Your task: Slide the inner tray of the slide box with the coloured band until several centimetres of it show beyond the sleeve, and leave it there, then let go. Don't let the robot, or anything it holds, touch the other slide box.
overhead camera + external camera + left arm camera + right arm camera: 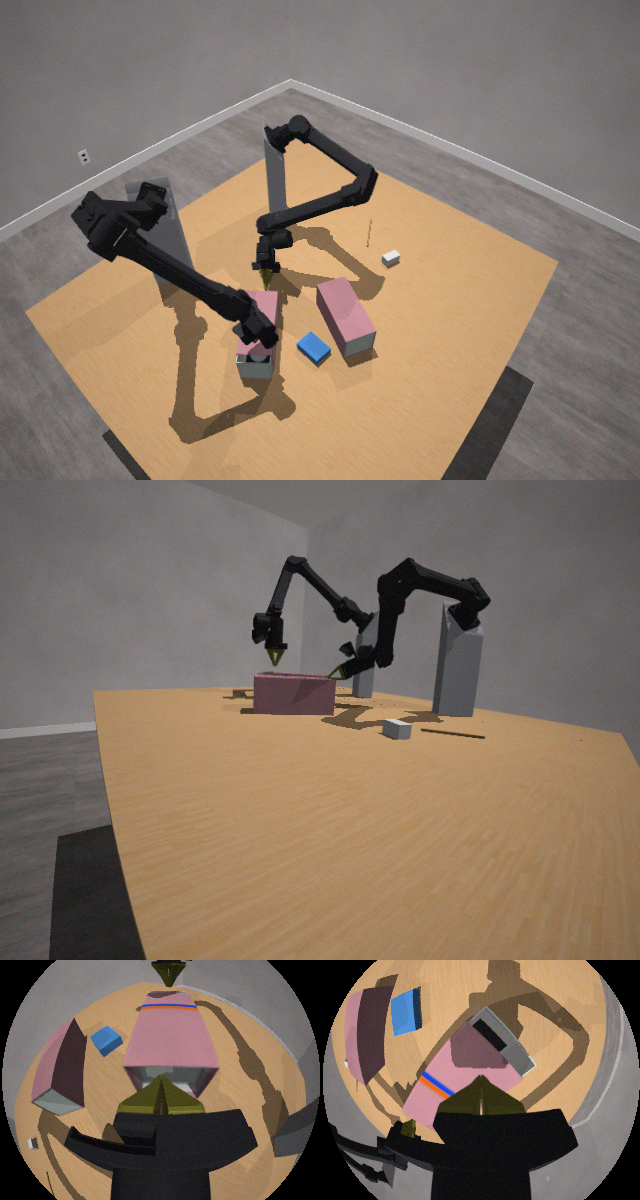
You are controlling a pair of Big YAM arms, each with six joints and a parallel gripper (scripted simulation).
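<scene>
Right now my left hand is 180 mm short of the white block, 520 mm to the right of it and 90 mm above it. Also, from my left hand: blue block (260 mm ahead, 90 mm below).
</scene>
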